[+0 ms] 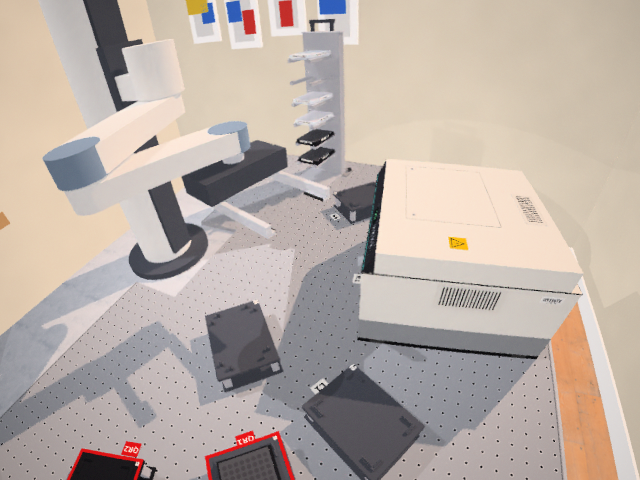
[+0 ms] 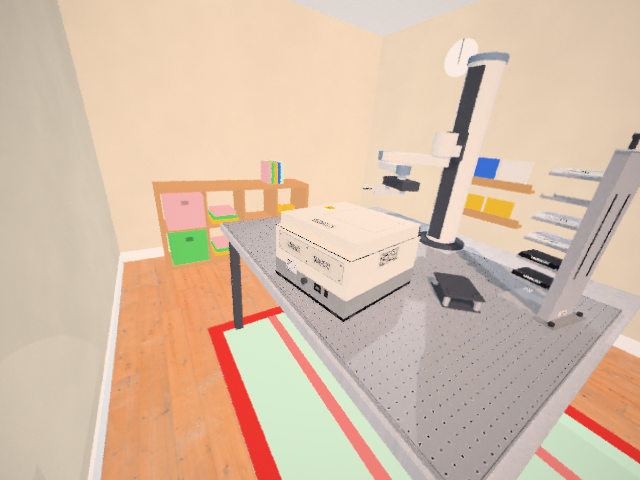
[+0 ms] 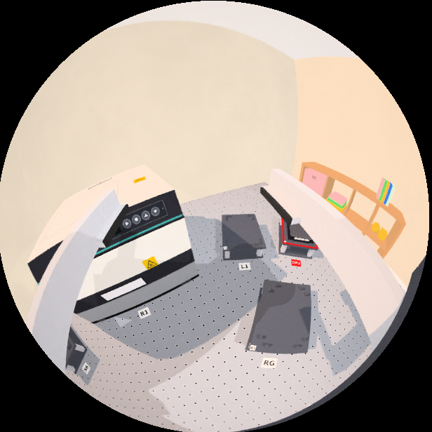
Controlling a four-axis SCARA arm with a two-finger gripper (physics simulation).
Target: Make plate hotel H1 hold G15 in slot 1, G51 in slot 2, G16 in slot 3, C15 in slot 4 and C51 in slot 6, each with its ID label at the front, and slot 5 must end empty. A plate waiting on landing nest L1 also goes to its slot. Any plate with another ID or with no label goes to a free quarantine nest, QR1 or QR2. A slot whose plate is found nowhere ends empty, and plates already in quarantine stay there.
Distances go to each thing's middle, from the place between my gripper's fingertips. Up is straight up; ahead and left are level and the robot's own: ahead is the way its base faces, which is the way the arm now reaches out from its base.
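White instrument (image 1: 405, 301): 20 cm below my hand, 26 cm ahead, 20 cm to the left.
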